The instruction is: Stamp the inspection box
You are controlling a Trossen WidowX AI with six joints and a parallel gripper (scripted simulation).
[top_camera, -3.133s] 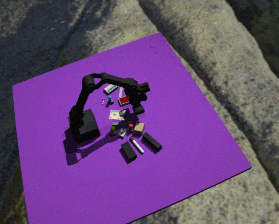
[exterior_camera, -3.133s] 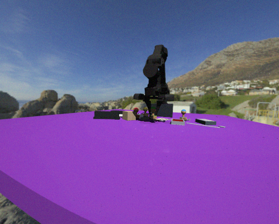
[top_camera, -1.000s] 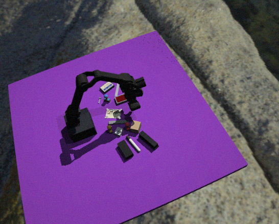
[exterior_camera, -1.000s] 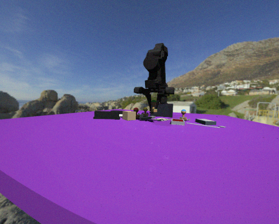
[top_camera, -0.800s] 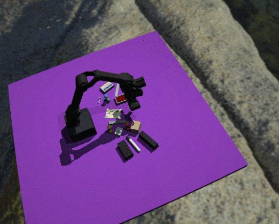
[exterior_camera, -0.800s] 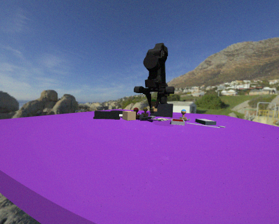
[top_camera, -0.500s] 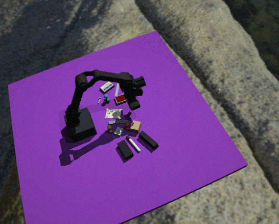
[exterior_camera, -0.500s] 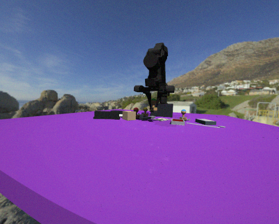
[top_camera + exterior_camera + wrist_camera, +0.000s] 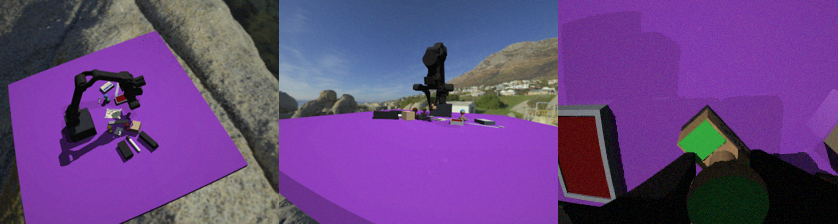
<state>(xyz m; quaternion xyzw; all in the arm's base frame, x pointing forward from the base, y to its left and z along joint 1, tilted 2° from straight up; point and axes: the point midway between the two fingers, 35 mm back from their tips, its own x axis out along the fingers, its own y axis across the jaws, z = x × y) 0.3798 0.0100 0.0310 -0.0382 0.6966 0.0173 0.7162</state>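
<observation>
Now: gripper tip 4 cm past the ink pad, 12 cm to the right of it and 8 cm above it. Round my gripper tip: tan box: 2 cm behind, 14 cm to the right, 6 cm below; red-knobbed stamp: 7 cm behind, 12 cm to the right, 6 cm below; green-knobbed stamp: right at my gripper tip.
</observation>
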